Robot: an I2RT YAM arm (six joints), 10 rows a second.
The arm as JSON. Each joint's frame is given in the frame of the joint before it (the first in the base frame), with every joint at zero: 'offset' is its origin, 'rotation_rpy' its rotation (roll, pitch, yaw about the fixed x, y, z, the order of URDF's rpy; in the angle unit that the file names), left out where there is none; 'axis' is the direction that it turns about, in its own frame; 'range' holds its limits. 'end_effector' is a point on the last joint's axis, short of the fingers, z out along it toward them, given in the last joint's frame.
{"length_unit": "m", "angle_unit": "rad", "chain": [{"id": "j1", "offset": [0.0, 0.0, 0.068], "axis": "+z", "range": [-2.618, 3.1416]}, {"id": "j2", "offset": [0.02, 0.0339, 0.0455], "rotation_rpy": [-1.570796, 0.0, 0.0], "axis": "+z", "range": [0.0, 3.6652]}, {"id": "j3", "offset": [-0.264, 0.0, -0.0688], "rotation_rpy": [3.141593, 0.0, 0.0], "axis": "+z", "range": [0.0, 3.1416]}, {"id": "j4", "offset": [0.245, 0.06, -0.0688], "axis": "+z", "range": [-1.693, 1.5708]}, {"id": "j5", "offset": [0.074, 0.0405, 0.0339], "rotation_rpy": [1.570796, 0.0, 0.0], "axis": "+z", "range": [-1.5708, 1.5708]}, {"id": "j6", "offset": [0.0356, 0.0, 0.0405], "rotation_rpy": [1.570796, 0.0, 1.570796], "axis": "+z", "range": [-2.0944, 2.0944]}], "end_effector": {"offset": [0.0, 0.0, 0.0], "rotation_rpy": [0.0, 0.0, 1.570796]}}
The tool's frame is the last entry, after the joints.
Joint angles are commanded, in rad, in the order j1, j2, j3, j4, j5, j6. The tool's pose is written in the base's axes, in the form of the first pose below.
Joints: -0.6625 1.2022 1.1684 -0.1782 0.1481 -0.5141
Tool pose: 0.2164, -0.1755, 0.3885, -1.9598, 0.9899, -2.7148
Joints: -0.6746 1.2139 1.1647 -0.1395 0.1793 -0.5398
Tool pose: 0.2167, -0.1814, 0.3883, -1.9039, 0.9709, -2.7060
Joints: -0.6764 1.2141 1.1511 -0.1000 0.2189 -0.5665
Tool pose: 0.2162, -0.1834, 0.3877, -1.8468, 0.9505, -2.6954
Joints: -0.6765 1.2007 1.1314 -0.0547 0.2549 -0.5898
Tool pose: 0.2133, -0.1827, 0.3891, -1.7750, 0.9396, -2.6698
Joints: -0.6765 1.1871 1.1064 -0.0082 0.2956 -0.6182
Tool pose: 0.2102, -0.1820, 0.3888, -1.7118, 0.9218, -2.6566
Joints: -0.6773 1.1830 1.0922 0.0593 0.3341 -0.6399
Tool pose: 0.2087, -0.1828, 0.3920, -1.6199, 0.9200, -2.6215
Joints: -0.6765 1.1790 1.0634 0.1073 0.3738 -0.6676
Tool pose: 0.2076, -0.1833, 0.3879, -1.5832, 0.9001, -2.6308
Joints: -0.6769 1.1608 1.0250 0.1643 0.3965 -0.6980
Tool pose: 0.2038, -0.1814, 0.3849, -1.5294, 0.8834, -2.6123
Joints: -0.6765 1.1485 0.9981 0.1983 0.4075 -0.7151
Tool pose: 0.2014, -0.1798, 0.3820, -1.5023, 0.8735, -2.6027
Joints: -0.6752 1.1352 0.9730 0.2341 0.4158 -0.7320
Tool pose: 0.1989, -0.1777, 0.3802, -1.4693, 0.8653, -2.5853
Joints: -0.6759 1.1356 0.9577 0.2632 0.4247 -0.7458
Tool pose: 0.1987, -0.1782, 0.3777, -1.4520, 0.8567, -2.5828
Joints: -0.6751 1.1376 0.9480 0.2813 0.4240 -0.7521
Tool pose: 0.1994, -0.1784, 0.3756, -1.4436, 0.8525, -2.5755
